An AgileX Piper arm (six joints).
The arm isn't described. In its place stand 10 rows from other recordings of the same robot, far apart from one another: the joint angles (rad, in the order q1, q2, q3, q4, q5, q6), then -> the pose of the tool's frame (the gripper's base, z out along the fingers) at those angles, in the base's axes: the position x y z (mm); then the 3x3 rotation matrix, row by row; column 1 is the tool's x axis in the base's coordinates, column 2 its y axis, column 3 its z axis.
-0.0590 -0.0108 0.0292 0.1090 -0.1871 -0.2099 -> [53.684 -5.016 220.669], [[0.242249 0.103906 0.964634], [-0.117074 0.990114 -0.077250], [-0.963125 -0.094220 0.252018]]
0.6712 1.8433 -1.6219 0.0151 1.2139 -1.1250 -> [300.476 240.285 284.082], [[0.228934 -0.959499 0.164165], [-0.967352 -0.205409 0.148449], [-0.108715 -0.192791 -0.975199]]
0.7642 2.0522 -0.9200 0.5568 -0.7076 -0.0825 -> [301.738 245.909 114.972], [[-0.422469 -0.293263 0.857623], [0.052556 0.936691 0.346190], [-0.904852 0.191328 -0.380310]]
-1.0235 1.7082 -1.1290 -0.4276 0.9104 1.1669 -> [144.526 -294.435 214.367], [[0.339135 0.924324 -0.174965], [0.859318 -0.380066 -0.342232], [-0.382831 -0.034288 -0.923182]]
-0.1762 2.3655 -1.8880 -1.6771 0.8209 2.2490 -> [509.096 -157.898 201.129], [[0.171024 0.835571 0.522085], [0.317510 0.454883 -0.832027], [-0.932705 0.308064 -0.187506]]
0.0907 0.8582 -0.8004 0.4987 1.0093 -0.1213 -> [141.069 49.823 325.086], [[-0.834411 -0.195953 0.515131], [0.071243 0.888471 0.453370], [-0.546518 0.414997 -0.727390]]
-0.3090 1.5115 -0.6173 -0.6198 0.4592 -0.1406 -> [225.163 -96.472 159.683], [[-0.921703 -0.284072 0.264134], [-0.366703 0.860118 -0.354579], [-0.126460 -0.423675 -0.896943]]
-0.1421 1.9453 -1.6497 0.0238 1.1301 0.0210 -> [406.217 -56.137 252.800], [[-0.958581 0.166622 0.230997], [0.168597 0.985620 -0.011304], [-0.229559 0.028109 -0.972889]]
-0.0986 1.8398 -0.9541 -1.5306 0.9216 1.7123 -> [330.522 -105.478 179.269], [[-0.612379 0.723512 0.318625], [0.186162 0.523674 -0.831330], [-0.768333 -0.449773 -0.455378]]
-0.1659 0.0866 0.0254 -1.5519 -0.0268 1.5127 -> [63.677 -8.190 199.448], [[-0.029369 0.137619 0.990050], [-0.034797 0.989736 -0.138608], [-0.998963 -0.038521 -0.024279]]
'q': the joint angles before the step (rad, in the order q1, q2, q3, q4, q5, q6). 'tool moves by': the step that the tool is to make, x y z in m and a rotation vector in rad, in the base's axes. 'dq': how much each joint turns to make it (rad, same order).
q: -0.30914 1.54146 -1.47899 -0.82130 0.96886 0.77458
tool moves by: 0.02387 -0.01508 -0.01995 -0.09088 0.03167 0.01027
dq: -0.01012 0.09012 -0.00481 -0.13565 -0.06692 0.06565
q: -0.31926 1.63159 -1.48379 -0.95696 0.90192 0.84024
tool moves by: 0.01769 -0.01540 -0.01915 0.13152 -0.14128 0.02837
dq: -0.05737 0.05859 -0.01252 0.12539 -0.16143 0.05730
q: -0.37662 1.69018 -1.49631 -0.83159 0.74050 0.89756
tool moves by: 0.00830 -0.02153 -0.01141 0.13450 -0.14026 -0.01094
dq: -0.07435 0.04811 -0.02620 0.16614 -0.12738 0.00645
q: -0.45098 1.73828 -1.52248 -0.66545 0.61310 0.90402
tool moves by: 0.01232 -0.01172 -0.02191 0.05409 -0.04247 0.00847
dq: -0.02610 0.06091 -0.00038 0.04775 -0.08630 0.01586
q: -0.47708 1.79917 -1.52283 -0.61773 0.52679 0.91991
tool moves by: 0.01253 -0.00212 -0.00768 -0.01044 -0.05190 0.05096
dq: -0.00148 0.03473 -0.00548 -0.00048 -0.09678 0.00469
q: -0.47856 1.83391 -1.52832 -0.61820 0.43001 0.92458
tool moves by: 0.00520 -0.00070 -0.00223 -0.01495 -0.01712 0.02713
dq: -0.00001 0.01396 -0.00423 -0.00659 -0.04058 -0.00509
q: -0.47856 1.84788 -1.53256 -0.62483 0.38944 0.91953
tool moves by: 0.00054 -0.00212 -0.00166 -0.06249 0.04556 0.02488
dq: 0.00000 0.00654 0.00001 -0.05961 -0.00001 -0.02217
